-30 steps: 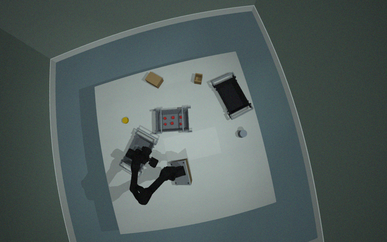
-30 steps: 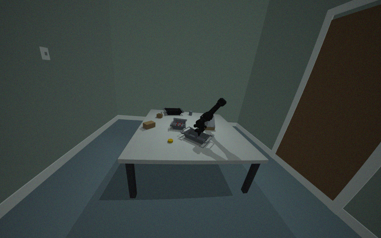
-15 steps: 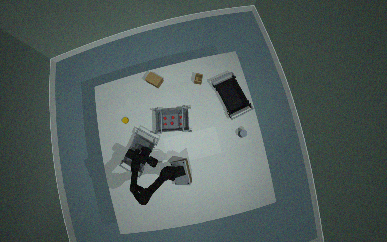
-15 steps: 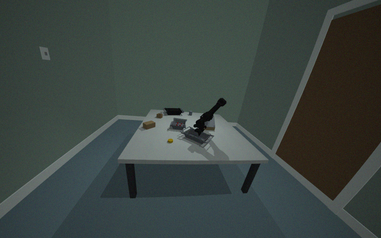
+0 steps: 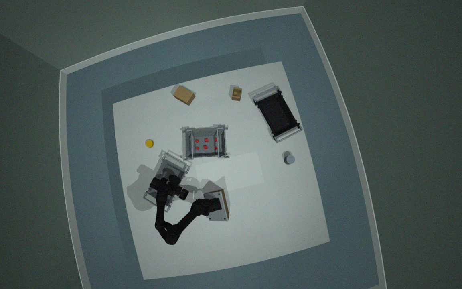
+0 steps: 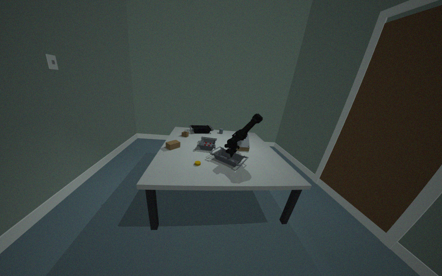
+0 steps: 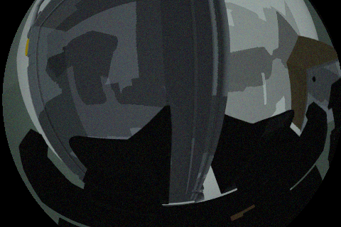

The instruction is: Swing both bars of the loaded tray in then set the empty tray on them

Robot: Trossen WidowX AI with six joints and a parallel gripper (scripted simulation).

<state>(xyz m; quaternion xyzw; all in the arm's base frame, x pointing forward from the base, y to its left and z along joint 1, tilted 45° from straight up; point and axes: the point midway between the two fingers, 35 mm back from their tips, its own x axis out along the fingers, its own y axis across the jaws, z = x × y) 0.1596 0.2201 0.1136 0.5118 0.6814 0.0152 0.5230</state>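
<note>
The tray is 50 mm to the left of my gripper tip, 50 mm ahead of it and 30 mm above it. Round my gripper tip: small open box (550 mm to the right, 480 mm ahead); then yellow disc (340 mm ahead, 110 mm to the left).
</note>
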